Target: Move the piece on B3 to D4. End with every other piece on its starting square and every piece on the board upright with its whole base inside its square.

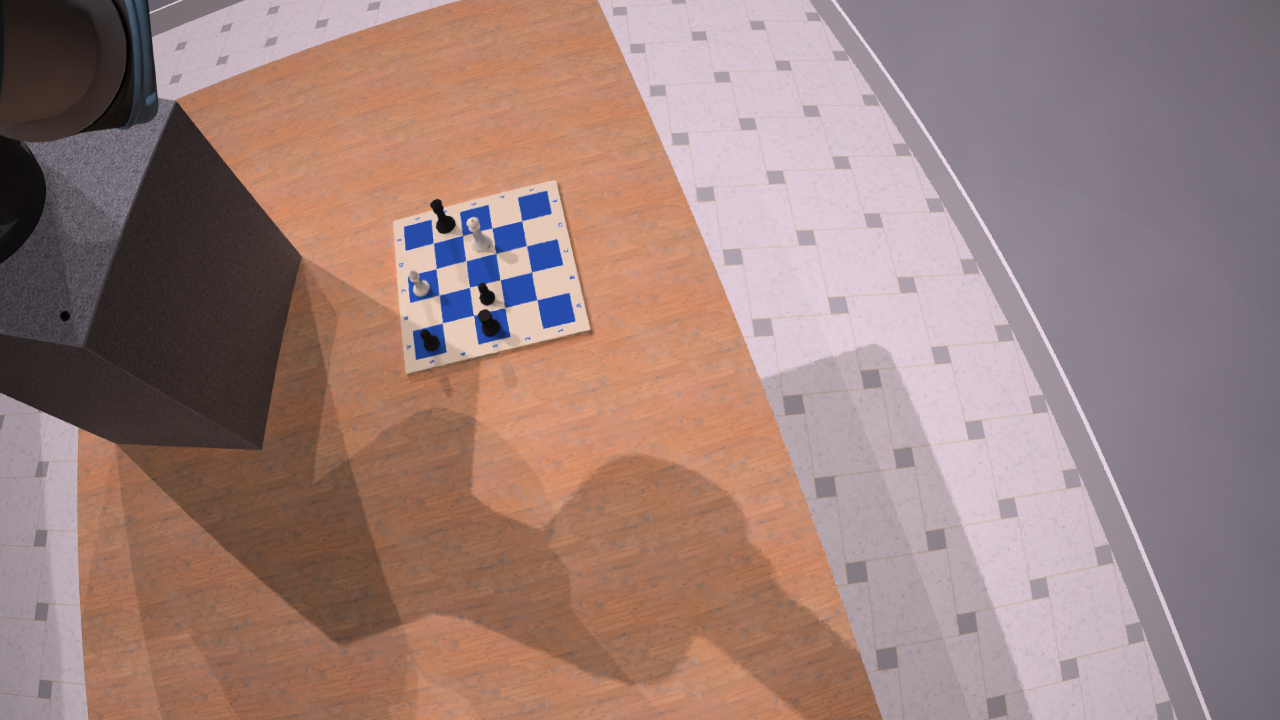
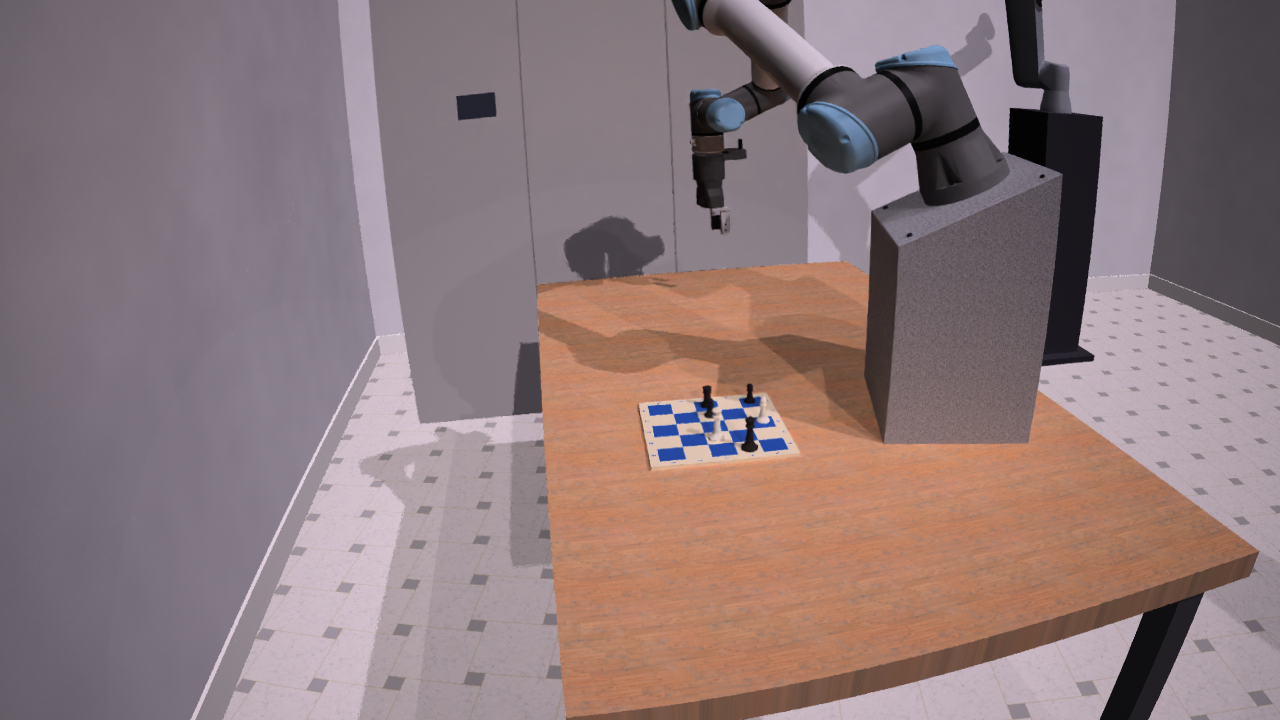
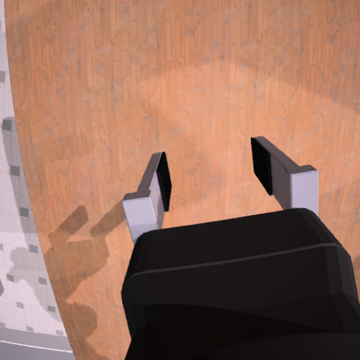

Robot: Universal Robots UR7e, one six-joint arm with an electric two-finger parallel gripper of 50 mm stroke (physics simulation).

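Places are measured from the arm's base along level axes (x ahead, y left, z up), in millimetres.
Pixels of known places: gripper, fingertip midpoint: (image 2: 720,231); arm's base, link origin: (image 2: 966,185).
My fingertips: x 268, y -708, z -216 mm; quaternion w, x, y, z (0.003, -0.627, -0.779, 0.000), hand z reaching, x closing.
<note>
Ahead of a thing's pixels: the offset from my fingertips to its top centre. "pt": to the spot under its first point. Level surfaces: height alone.
The small black piece on B3 @[dx +150, dy +683, dz -117 mm] (image 1: 486,294) (image 2: 709,411) stands upright on a cream square of the blue-and-cream board (image 1: 580,324) (image 2: 651,463). The blue square D4 @[pt dx +110, dy +759, dz -149 mm] (image 1: 448,253) (image 2: 740,436) is empty. A white piece @[dx +153, dy +761, dz -96 mm] (image 1: 479,238) (image 2: 716,428) stands on D3 and a tall black piece @[dx +112, dy +802, dz -96 mm] (image 1: 443,220) (image 2: 750,437) on E4. Black pieces stand on A3 @[dx +148, dy +644, dz -116 mm] (image 1: 488,325) and A5 @[dx +76, dy +643, dz -117 mm] (image 1: 430,341), and a white piece @[dx +72, dy +719, dz -105 mm] (image 1: 419,286) (image 2: 763,411) on C5. My gripper (image 2: 720,230) (image 3: 210,161) is open and empty, high above the table beyond the board's A side.
The board lies on the wooden table @[dz -155 mm] (image 1: 626,394) (image 2: 850,573) (image 3: 210,100). The arm's grey pedestal (image 1: 205,295) (image 2: 962,331) stands beside the board's 5 side. Grey cabinet doors (image 2: 595,134) stand behind the table's far end. Arm shadows cross the table.
</note>
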